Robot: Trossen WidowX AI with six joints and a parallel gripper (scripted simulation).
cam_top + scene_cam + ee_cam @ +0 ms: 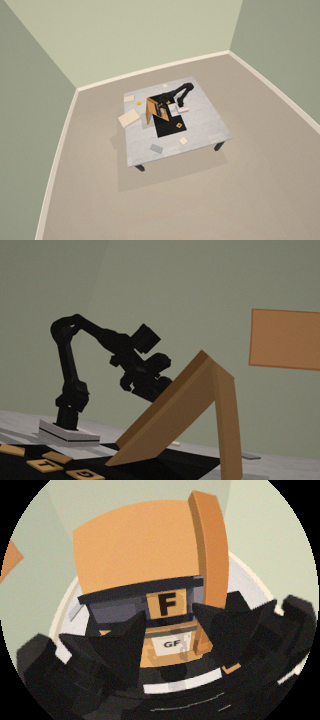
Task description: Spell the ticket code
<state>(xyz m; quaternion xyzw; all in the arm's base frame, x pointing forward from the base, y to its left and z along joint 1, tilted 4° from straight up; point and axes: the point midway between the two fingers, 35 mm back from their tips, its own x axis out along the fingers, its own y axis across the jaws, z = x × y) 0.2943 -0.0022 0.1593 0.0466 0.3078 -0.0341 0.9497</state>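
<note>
Now: the orange F tile 10 mm below my gripper tip and 10 mm ahead of it. The rest, counted from my gripper tip: white ticket 90 mm below, 40 mm behind; cream box 440 mm ahead, 160 mm below, 100 mm to the right; black mat 180 mm below, 120 mm behind, 20 mm to the right.
</note>
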